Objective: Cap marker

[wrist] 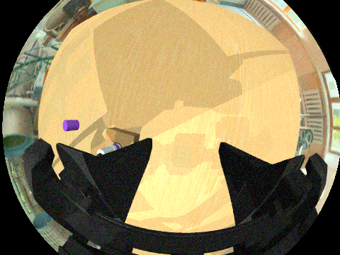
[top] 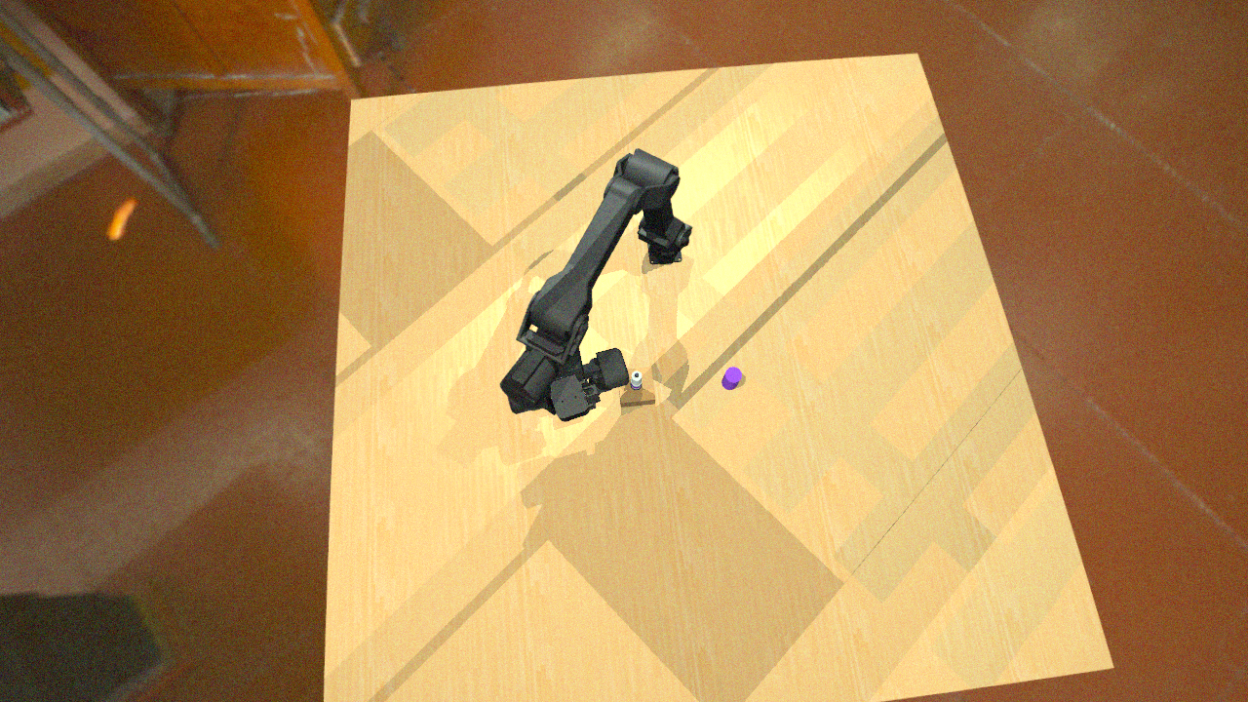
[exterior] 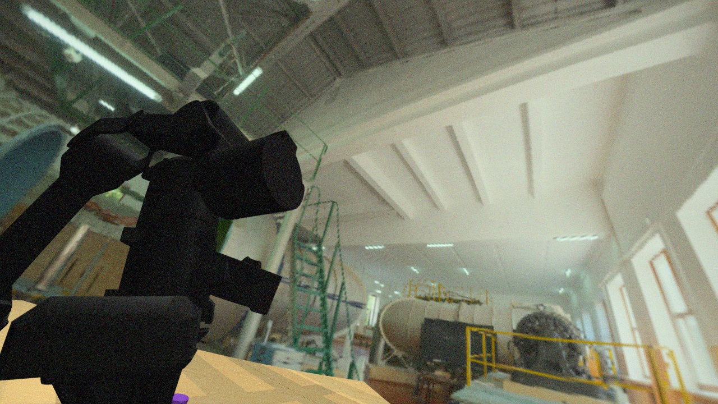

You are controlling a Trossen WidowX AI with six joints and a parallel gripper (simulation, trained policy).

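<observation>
Now: the purple cap 29 cm to the left of my gripper tip, 9 cm below it and 5 cm behind it. Also, from my gripper tip: tan holder block: 11 cm to the left, 10 cm below, 5 cm behind.
</observation>
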